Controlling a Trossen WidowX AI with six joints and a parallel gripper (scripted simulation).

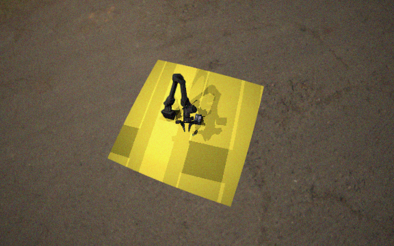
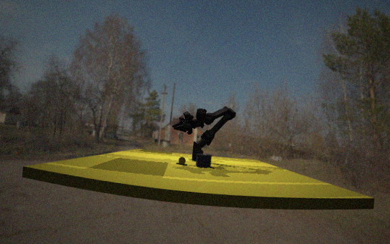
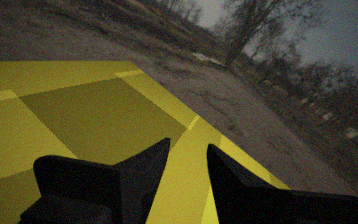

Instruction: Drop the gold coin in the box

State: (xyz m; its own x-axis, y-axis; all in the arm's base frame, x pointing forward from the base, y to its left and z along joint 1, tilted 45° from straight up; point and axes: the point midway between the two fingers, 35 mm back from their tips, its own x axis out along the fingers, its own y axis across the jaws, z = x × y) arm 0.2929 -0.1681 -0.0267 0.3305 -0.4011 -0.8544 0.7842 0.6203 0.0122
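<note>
Now: the gold coin 20 mm ahead of my gripper tip, 80 mm to the left of it and 200 mm below it.
</note>
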